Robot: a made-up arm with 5 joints.
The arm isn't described. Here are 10 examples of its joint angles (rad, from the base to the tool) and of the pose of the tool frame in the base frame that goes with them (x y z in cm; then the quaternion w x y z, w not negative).
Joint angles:
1: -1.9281 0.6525 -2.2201 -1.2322 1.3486
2: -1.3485 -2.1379 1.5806 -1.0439 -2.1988
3: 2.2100 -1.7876 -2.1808 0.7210 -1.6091
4: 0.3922 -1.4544 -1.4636 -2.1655 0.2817
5: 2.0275 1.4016 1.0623 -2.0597 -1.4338
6: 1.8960 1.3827 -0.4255 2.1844 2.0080
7: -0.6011 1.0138 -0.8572 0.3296 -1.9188
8: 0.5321 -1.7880 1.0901 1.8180 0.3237
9: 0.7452 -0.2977 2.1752 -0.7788 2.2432
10: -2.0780 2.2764 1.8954 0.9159 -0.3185
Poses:
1: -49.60 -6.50 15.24 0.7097 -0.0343 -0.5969 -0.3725
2: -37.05 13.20 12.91 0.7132 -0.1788 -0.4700 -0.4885
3: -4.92 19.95 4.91 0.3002 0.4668 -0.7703 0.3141
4: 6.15 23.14 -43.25 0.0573 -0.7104 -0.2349 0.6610
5: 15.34 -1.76 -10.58 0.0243 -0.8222 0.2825 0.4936
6: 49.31 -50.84 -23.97 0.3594 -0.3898 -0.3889 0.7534
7: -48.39 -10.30 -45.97 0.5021 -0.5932 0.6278 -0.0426
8: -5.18 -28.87 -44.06 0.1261 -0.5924 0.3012 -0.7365
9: 3.20 4.15 -27.82 0.8702 -0.2328 -0.4095 0.1442
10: -55.57 -2.57 26.29 0.3041 0.6332 -0.7044 0.1023
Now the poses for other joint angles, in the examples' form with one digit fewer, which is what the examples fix.
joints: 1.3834 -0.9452 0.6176 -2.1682 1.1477
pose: 40.8 3.5 -28.9 0.642 0.044 -0.342 -0.685
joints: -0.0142 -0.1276 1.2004 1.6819 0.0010
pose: -21.9 -1.5 0.6 0.520 0.460 0.340 0.634
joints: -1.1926 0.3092 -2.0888 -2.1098 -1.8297
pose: -50.0 -39.0 -23.3 0.509 0.784 0.331 -0.127
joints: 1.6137 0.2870 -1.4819 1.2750 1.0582
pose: 90.4 -13.6 1.6 0.338 0.604 0.625 -0.360
